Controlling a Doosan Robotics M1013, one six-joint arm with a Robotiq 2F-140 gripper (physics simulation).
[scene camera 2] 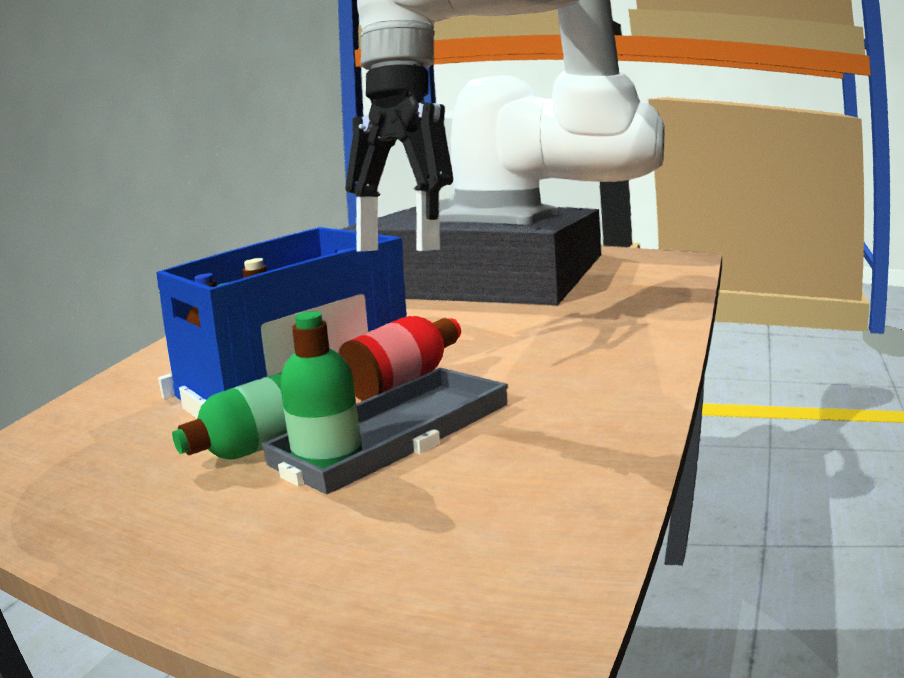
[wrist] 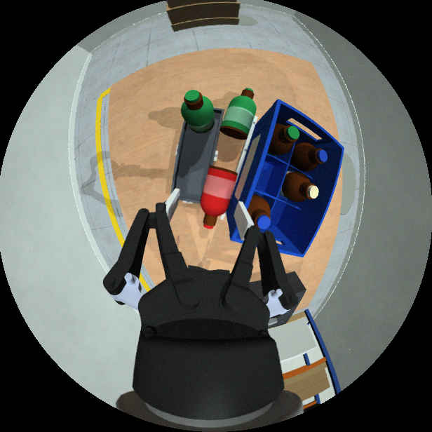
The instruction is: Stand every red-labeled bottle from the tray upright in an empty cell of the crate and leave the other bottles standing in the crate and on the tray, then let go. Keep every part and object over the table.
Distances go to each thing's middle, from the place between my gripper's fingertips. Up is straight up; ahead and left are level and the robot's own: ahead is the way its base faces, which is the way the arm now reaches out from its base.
Scene:
Right now the red-labeled bottle [scene camera 2: 398, 352] is 13 cm below my hand, 2 cm behind it and 1 cm to the right of it. From my hand the other things lie so: white-capped bottle [wrist: 296, 186] (21 cm to the right, 9 cm below).

